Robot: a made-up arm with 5 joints. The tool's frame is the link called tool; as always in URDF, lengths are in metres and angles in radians. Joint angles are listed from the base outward.
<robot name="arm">
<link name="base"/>
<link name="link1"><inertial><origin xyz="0.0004 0.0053 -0.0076"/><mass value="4.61"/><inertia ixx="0.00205" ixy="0" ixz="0" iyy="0.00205" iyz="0" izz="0.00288"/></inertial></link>
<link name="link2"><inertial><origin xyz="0.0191 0.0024 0.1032"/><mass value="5.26"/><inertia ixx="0.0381" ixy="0" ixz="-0.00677" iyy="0.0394" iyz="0" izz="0.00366"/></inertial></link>
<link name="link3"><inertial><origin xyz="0.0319 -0.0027 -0.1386"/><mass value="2.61"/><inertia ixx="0.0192" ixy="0" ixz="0.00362" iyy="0.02" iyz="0" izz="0.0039"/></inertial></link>
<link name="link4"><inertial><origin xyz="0.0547 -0.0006 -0.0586"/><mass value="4.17"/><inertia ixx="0.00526" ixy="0" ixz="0.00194" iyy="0.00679" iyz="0" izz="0.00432"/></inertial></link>
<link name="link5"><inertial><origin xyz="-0.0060 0.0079 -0.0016"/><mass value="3.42"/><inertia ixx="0.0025" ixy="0" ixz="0" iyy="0.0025" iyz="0" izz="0.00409"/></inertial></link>
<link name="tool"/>
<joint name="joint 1" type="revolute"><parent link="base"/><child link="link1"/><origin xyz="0 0 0.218" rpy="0 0 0"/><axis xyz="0 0 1"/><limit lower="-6.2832" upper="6.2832"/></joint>
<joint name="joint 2" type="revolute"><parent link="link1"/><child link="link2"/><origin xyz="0 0 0" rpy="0 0 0"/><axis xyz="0 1 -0.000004"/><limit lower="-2.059" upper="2.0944"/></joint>
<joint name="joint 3" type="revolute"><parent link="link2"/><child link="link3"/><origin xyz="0.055 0 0.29" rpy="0 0 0"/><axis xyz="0 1 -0.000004"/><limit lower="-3.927" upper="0.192"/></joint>
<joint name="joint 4" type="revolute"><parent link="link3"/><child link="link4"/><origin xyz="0.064 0 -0.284" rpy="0 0 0"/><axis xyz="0 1 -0.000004"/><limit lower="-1.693" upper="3.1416"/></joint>
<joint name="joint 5" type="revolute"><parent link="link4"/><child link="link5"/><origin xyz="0.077 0 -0.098" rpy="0 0 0"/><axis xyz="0 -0.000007 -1"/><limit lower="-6.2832" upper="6.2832"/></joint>
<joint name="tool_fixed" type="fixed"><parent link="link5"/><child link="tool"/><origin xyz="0 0 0" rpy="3.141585 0 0"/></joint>
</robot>
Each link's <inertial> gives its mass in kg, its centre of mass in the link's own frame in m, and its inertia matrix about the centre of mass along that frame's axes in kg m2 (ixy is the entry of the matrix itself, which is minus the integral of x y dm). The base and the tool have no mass. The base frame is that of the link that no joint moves.
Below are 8 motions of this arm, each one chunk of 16 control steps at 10 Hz.
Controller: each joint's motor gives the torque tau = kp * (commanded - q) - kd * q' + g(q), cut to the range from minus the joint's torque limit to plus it. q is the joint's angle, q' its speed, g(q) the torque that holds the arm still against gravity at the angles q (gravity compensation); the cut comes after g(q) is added. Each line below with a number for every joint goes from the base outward.
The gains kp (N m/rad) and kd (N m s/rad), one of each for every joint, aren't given. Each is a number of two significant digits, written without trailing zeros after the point. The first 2 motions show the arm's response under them.
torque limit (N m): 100 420 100 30 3.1
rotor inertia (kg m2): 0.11 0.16 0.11 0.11 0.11
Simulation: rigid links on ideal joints. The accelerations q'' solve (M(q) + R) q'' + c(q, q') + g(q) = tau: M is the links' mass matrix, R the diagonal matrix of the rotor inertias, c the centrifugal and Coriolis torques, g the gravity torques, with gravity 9.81 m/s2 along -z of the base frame. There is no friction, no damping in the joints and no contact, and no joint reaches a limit. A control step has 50 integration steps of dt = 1/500 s. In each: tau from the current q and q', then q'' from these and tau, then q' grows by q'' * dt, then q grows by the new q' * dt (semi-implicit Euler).
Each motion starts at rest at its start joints. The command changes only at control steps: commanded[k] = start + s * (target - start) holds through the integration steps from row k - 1 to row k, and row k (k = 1, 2, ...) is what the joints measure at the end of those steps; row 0 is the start. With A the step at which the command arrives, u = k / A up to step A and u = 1 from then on. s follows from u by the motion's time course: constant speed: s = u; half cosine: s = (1 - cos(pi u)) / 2; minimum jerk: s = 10 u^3 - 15 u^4 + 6 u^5; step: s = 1 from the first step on.
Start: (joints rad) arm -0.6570 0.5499 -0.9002 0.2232 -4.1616
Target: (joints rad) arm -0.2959 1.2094 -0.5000 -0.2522 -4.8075
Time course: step
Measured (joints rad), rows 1 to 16:
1: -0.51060 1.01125 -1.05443 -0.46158 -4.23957
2: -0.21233 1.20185 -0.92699 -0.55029 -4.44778
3: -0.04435 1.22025 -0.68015 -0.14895 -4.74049
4: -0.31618 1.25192 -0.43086 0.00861 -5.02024
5: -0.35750 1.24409 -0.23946 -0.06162 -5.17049
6: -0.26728 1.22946 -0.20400 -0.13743 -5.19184
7: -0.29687 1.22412 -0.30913 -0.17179 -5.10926
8: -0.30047 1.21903 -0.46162 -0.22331 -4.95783
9: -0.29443 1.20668 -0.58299 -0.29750 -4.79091
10: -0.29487 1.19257 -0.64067 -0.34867 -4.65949
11: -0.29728 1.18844 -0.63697 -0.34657 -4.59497
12: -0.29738 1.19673 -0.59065 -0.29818 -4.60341
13: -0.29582 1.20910 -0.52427 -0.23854 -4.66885
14: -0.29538 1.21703 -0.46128 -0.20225 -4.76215
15: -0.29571 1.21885 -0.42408 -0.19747 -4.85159
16: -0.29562 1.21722 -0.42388 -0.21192 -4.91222
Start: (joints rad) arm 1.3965 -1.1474 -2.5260 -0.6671 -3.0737
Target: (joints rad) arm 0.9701 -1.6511 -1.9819 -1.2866 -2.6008
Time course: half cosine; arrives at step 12
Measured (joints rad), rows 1 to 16:
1: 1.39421 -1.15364 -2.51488 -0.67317 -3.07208
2: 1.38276 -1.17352 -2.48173 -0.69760 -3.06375
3: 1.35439 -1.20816 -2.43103 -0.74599 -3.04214
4: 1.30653 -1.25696 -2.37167 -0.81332 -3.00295
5: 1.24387 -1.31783 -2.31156 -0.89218 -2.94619
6: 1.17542 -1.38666 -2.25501 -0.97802 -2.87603
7: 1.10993 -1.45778 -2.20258 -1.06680 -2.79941
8: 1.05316 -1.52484 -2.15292 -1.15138 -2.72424
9: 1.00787 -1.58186 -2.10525 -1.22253 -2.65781
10: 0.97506 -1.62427 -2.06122 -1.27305 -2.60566
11: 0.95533 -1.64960 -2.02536 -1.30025 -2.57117
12: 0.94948 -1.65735 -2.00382 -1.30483 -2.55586
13: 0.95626 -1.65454 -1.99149 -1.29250 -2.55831
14: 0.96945 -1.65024 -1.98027 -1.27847 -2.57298
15: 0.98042 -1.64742 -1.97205 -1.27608 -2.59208
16: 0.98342 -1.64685 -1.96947 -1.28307 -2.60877
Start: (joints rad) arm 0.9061 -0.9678 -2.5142 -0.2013 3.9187
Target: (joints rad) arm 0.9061 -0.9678 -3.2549 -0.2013 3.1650
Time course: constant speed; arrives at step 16
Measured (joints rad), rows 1 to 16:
1: 0.90614 -0.96179 -2.53355 -0.19255 3.91201
2: 0.90622 -0.95778 -2.56629 -0.17963 3.88899
3: 0.90629 -0.95718 -2.61003 -0.17700 3.84630
4: 0.90628 -0.95955 -2.66346 -0.18519 3.78653
5: 0.90621 -0.96401 -2.72380 -0.19555 3.71634
6: 0.90611 -0.96905 -2.78623 -0.20337 3.64385
7: 0.90600 -0.97304 -2.84566 -0.20889 3.57629
8: 0.90594 -0.97496 -2.89880 -0.21215 3.51820
9: 0.90594 -0.97467 -2.94489 -0.21186 3.47077
10: 0.90599 -0.97271 -2.98522 -0.20790 3.43209
11: 0.90607 -0.96990 -3.02237 -0.20219 3.39828
12: 0.90615 -0.96716 -3.05941 -0.19714 3.36490
13: 0.90620 -0.96526 -3.09899 -0.19411 3.32817
14: 0.90621 -0.96460 -3.14262 -0.19338 3.28592
15: 0.90618 -0.96519 -3.19043 -0.19466 3.23785
16: 0.90613 -0.96663 -3.24128 -0.19734 3.18528

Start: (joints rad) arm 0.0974 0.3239 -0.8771 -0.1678 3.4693
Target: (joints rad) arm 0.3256 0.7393 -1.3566 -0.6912 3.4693
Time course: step
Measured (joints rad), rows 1 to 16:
1: 0.18058 0.67487 -1.18558 -0.63967 3.48428
2: 0.32144 0.78119 -1.36237 -0.73946 3.49722
3: 0.43071 0.74292 -1.38607 -0.63967 3.49767
4: 0.45680 0.73107 -1.40171 -0.66662 3.48394
5: 0.40244 0.72914 -1.39792 -0.73335 3.46241
6: 0.31451 0.73008 -1.39038 -0.73391 3.44335
7: 0.25115 0.73420 -1.38079 -0.69147 3.43554
8: 0.24389 0.73972 -1.36246 -0.67020 3.44209
9: 0.28567 0.74422 -1.34295 -0.67636 3.45886
10: 0.34236 0.74572 -1.33453 -0.68216 3.47726
11: 0.37737 0.74430 -1.33835 -0.68183 3.48942
12: 0.37468 0.74166 -1.34817 -0.68524 3.49183
13: 0.34395 0.73906 -1.35876 -0.69257 3.48575
14: 0.30901 0.73702 -1.36655 -0.69756 3.47548
15: 0.29099 0.73607 -1.36919 -0.69859 3.46575
16: 0.29678 0.73656 -1.36688 -0.69681 3.45973

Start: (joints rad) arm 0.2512 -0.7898 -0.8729 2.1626 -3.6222
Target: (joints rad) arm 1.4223 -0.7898 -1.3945 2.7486 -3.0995
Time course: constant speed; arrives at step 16
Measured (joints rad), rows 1 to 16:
1: 0.33254 -0.78709 -0.88502 2.18652 -3.61274
2: 0.41096 -0.78679 -0.91454 2.23497 -3.59441
3: 0.48080 -0.78878 -0.95570 2.28554 -3.56479
4: 0.55456 -0.79032 -0.99948 2.32244 -3.52427
5: 0.62750 -0.79048 -1.03879 2.34987 -3.47755
6: 0.70054 -0.78988 -1.07155 2.38062 -3.43017
7: 0.77363 -0.78941 -1.09994 2.41973 -3.38681
8: 0.84662 -0.78937 -1.12796 2.46206 -3.34986
9: 0.91959 -0.78949 -1.15863 2.50092 -3.31918
10: 0.99258 -0.78951 -1.19220 2.53529 -3.29283
11: 1.06558 -0.78947 -1.22681 2.56901 -3.26802
12: 1.13856 -0.78951 -1.26061 2.60532 -3.24214
13: 1.21150 -0.78964 -1.29314 2.64382 -3.21337
14: 1.28444 -0.78976 -1.32510 2.68203 -3.18115
15: 1.35740 -0.78976 -1.35729 2.71856 -3.14604
16: 1.43037 -0.78969 -1.38985 2.75419 -3.10939

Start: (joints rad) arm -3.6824 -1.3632 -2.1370 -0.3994 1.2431
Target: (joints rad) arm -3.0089 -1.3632 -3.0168 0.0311 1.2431
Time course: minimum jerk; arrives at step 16
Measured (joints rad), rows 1 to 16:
1: -3.68193 -1.36298 -2.13787 -0.39846 1.24303
2: -3.67805 -1.36171 -2.14398 -0.39169 1.24246
3: -3.66439 -1.35916 -2.16151 -0.37249 1.24066
4: -3.63390 -1.35591 -2.19604 -0.33916 1.23718
5: -3.58306 -1.35307 -2.25138 -0.29556 1.23248
6: -3.51381 -1.35186 -2.32884 -0.24709 1.22808
7: -3.43209 -1.35314 -2.42647 -0.19808 1.22590
8: -3.34473 -1.35704 -2.53872 -0.15175 1.22735
9: -3.25745 -1.36285 -2.65738 -0.11053 1.23277
10: -3.17470 -1.36929 -2.77309 -0.07577 1.24125
11: -3.10064 -1.37498 -2.87681 -0.04789 1.25107
12: -3.03977 -1.37887 -2.96094 -0.02665 1.26021
13: -2.99658 -1.38049 -3.02033 -0.01134 1.26688
14: -2.97416 -1.37993 -3.05315 -0.00065 1.26993
15: -2.97239 -1.37750 -3.06144 0.00737 1.26889
16: -2.98672 -1.37338 -3.05147 0.01535 1.26392

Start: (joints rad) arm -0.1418 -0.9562 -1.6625 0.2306 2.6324
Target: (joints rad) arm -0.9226 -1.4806 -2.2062 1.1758 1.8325
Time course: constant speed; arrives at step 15
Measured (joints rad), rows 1 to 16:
1: -0.19785 -0.97710 -1.66132 0.30012 2.62684
2: -0.25534 -1.00923 -1.68008 0.41178 2.60070
3: -0.30353 -1.04376 -1.71337 0.48119 2.55032
4: -0.35456 -1.08078 -1.76042 0.51612 2.48070
5: -0.40618 -1.12103 -1.82086 0.55683 2.40046
6: -0.45728 -1.16305 -1.88495 0.60942 2.31958
7: -0.50882 -1.20402 -1.94246 0.66377 2.24635
8: -0.56129 -1.24220 -1.98916 0.72055 2.18504
9: -0.61448 -1.27736 -2.02513 0.78520 2.13537
10: -0.66781 -1.31006 -2.05232 0.85666 2.09359
11: -0.72072 -1.34124 -2.07432 0.92969 2.05439
12: -0.77289 -1.37218 -2.09582 1.00058 2.01289
13: -0.82434 -1.40411 -2.12121 1.06796 1.96607
14: -0.87540 -1.43774 -2.15303 1.13131 1.91321
15: -0.92645 -1.47317 -2.19156 1.19080 1.85564
16: -0.96059 -1.49231 -2.23787 1.19386 1.80103

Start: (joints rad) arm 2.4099 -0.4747 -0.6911 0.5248 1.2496
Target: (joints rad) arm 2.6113 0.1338 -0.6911 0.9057 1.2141
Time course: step
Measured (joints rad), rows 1 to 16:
1: 2.52853 -0.03298 -0.99186 0.67376 1.24552
2: 2.65380 0.16964 -1.00656 0.75782 1.26041
3: 2.70436 0.15639 -0.77062 0.84252 1.26894
4: 2.63387 0.15502 -0.58022 0.99541 1.25281
5: 2.56236 0.15487 -0.47250 1.07156 1.22848
6: 2.60220 0.14881 -0.46414 1.04649 1.20662
7: 2.63023 0.14566 -0.54157 0.96751 1.18688
8: 2.61760 0.14070 -0.65574 0.88598 1.17659
9: 2.60461 0.13123 -0.75673 0.83537 1.18236
10: 2.60439 0.12153 -0.81201 0.82240 1.20133
11: 2.61103 0.11883 -0.81388 0.83724 1.22418
12: 2.61526 0.12449 -0.77378 0.86748 1.24153
13: 2.61346 0.13302 -0.71363 0.90307 1.24802
14: 2.60983 0.13874 -0.65808 0.93423 1.24315
15: 2.60964 0.14043 -0.62596 0.95081 1.22989
16: 2.61176 0.13973 -0.62375 0.94708 1.21320

